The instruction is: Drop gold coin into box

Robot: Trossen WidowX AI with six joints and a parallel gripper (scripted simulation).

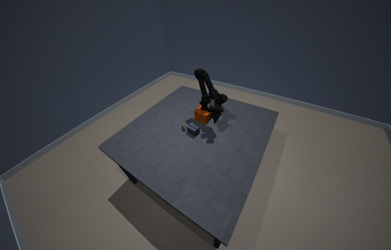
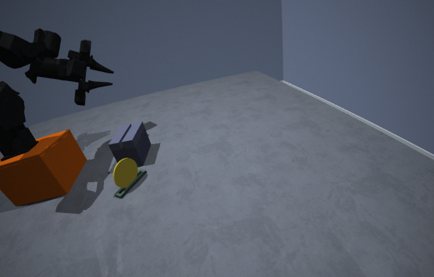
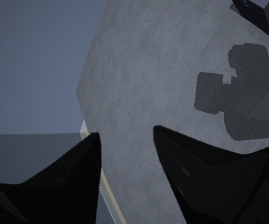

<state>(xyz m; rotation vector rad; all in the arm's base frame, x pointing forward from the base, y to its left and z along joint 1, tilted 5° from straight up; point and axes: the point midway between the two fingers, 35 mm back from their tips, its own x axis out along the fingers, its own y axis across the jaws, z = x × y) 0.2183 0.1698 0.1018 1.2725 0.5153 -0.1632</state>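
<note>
Right now my gripper tip is 2 cm past the gold coin, 32 cm to the left of it and 15 cm above it.
</note>
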